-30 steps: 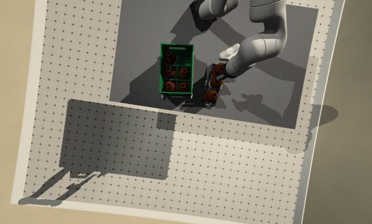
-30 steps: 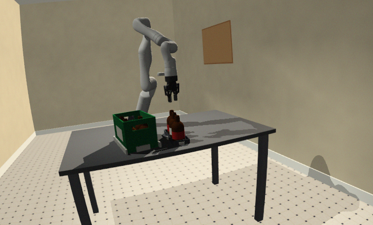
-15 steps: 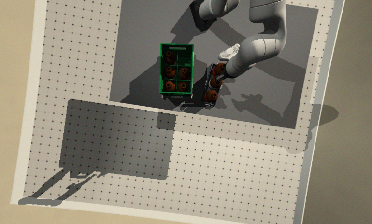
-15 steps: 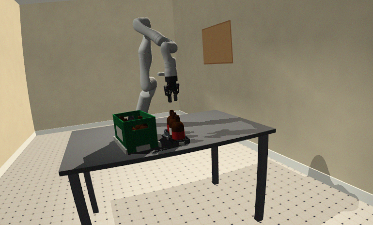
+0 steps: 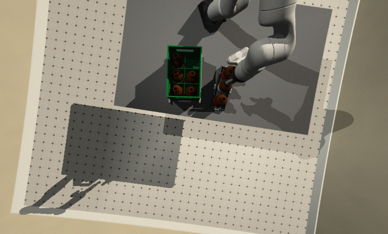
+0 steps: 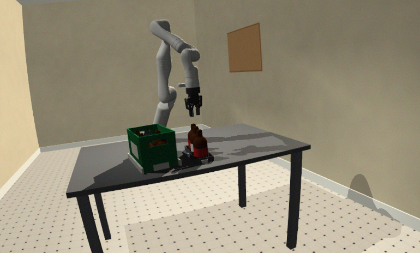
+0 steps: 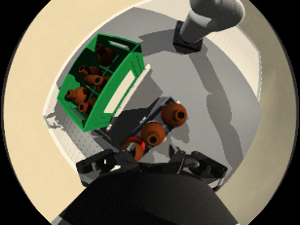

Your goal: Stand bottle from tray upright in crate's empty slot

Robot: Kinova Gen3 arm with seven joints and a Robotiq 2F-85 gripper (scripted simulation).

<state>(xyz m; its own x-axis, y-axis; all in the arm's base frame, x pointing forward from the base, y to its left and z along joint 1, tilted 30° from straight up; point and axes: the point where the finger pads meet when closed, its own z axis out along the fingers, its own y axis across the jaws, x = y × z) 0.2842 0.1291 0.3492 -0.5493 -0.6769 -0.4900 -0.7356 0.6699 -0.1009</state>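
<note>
My hand is 22 cm above the dark tray. Round my hand: green crate 25 cm to the right, 15 cm below, 5 cm ahead.
</note>
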